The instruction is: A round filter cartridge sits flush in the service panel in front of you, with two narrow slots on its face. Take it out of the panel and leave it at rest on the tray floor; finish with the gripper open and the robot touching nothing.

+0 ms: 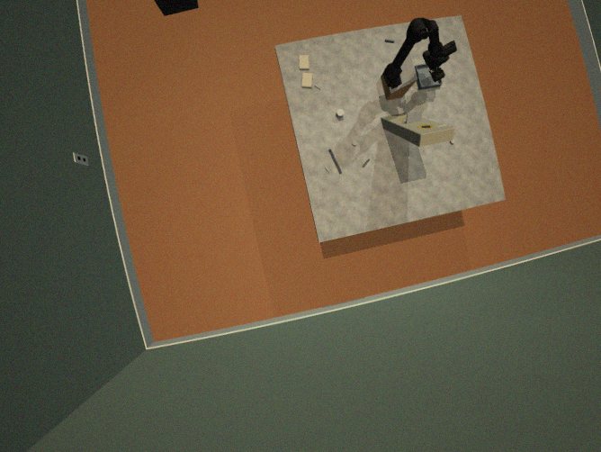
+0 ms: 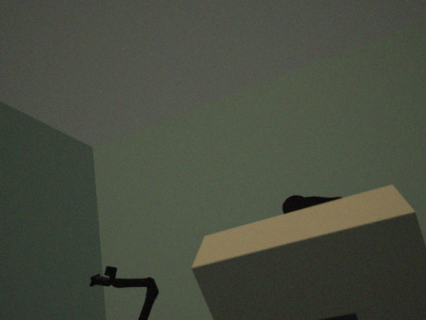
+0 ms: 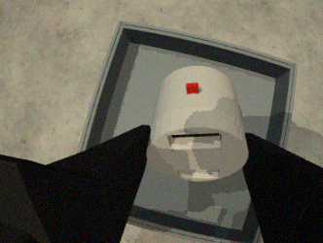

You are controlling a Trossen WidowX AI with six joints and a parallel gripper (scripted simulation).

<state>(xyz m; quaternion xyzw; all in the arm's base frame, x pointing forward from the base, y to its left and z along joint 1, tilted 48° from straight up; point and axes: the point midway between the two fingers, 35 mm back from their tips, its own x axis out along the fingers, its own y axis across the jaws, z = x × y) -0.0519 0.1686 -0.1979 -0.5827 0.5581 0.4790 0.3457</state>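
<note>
My gripper tip is right at the round filter cartridge. The rest, counted from my gripper tip: grey square tray: 6 cm below.
</note>
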